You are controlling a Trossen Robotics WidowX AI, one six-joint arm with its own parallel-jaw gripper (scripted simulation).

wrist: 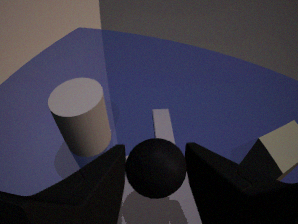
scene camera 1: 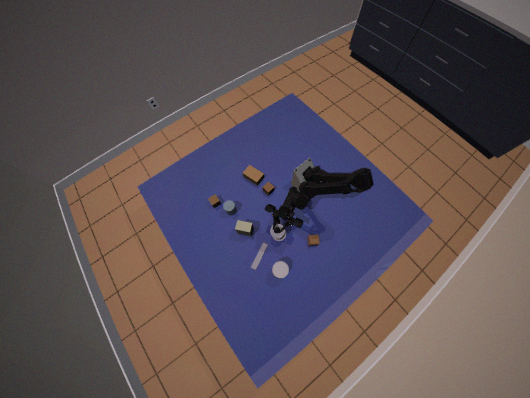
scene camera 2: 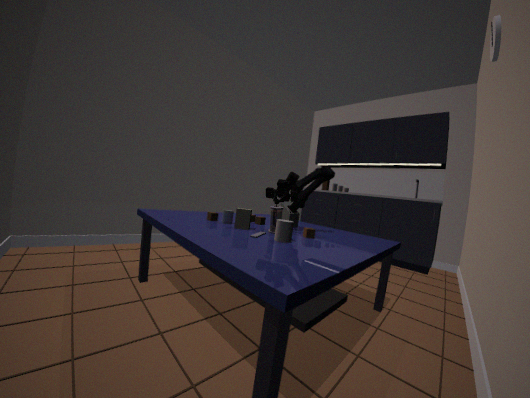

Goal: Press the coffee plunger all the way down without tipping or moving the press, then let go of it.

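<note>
White cylinder (wrist: 77, 105), visible. My gripper (wrist: 155, 152), likewise.
</note>
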